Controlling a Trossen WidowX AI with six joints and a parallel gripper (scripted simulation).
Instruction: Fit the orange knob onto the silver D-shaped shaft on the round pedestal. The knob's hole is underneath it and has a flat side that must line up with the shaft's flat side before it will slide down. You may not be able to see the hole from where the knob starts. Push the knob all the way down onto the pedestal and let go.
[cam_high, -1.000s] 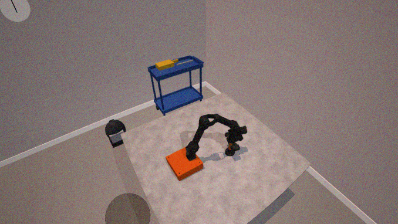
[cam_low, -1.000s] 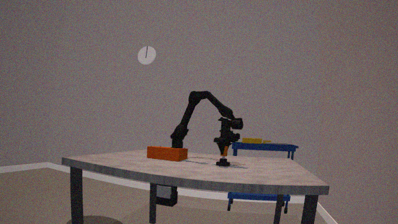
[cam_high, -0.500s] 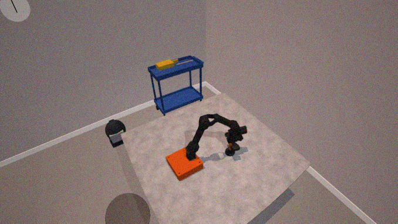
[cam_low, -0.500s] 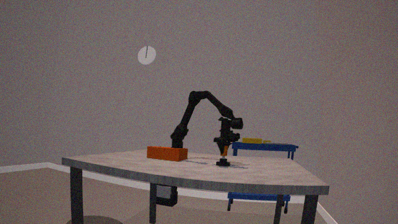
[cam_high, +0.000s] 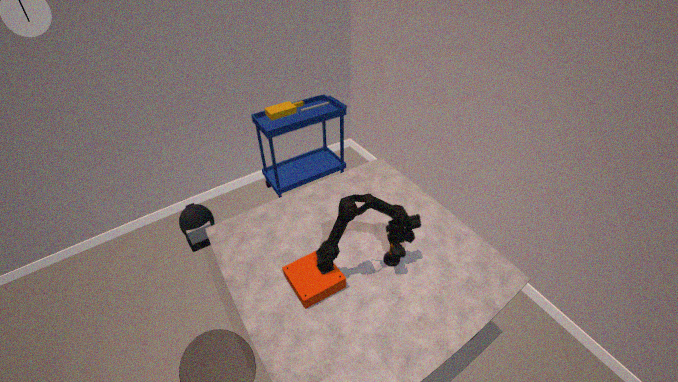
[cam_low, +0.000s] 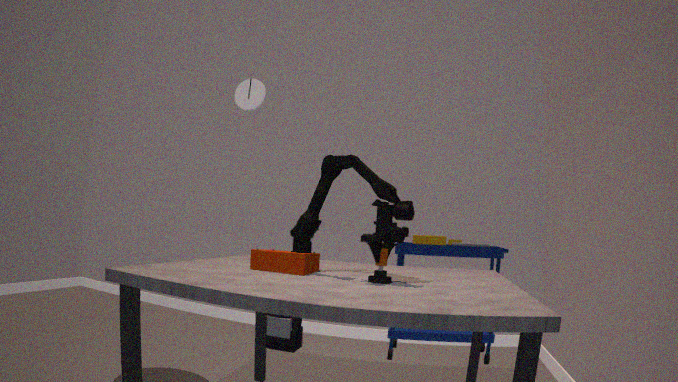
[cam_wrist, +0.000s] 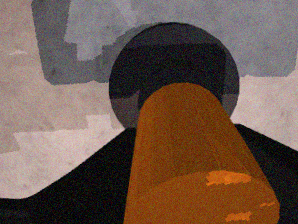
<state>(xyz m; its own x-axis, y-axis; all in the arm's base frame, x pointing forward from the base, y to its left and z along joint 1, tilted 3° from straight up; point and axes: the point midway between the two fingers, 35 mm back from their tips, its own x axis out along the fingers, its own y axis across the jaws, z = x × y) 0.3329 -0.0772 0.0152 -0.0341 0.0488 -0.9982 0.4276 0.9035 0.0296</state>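
My gripper tip is 3 cm below the orange knob. Round my gripper tip: pedestal 4 cm below.
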